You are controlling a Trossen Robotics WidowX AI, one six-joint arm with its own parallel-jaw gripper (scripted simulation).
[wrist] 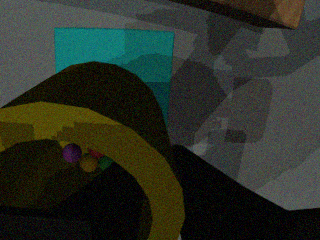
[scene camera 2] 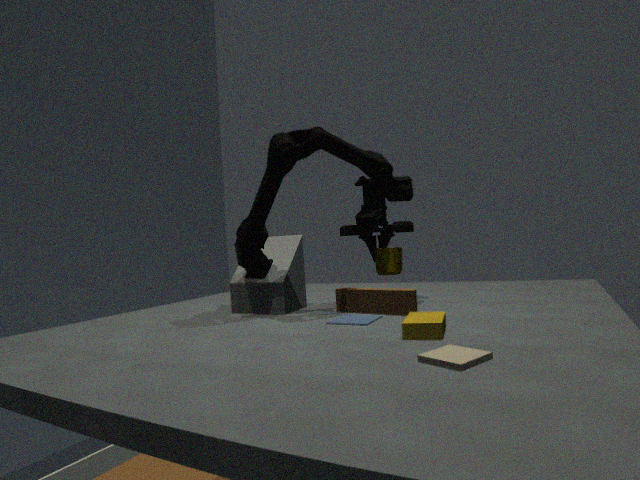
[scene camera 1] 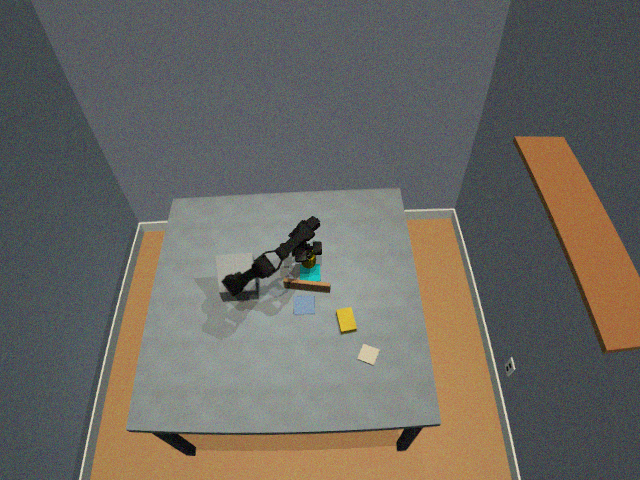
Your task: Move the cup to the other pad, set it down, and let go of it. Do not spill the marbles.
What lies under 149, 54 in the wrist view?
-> A cyan pad.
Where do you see a yellow block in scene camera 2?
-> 430, 325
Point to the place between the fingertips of the gripper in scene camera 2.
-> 378, 262
